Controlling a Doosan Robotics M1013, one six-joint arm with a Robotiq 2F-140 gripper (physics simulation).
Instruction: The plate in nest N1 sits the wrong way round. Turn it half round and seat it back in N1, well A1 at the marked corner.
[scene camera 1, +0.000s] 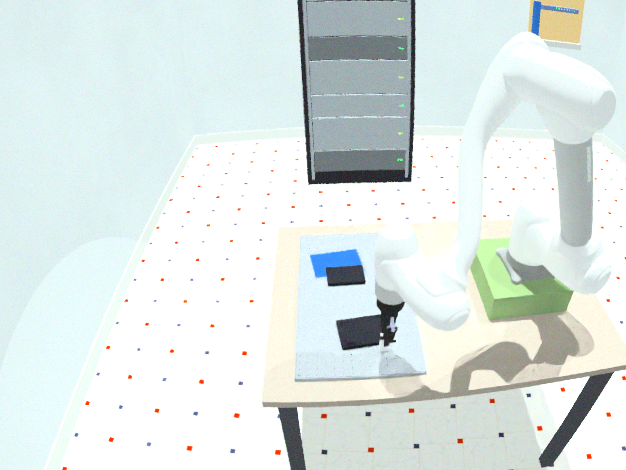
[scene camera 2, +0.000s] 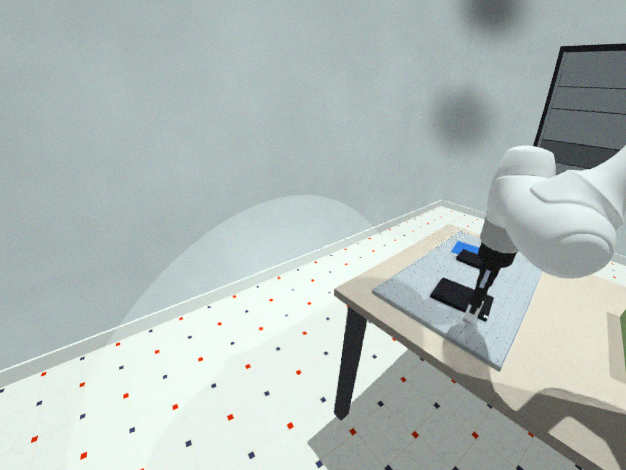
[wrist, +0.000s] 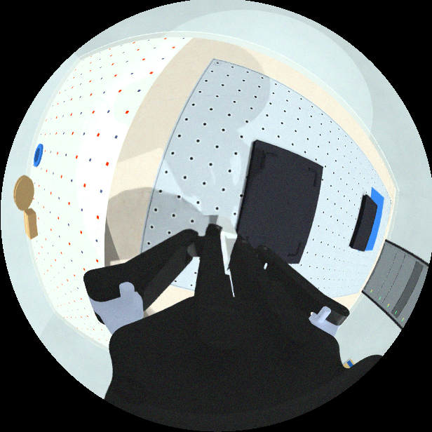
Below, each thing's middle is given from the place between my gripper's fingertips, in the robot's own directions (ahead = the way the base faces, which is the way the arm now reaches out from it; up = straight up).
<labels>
Now: hand 430 mm to the left of the blue rectangle (scene camera 1: 349, 257) and 100 mm short of it.
</labels>
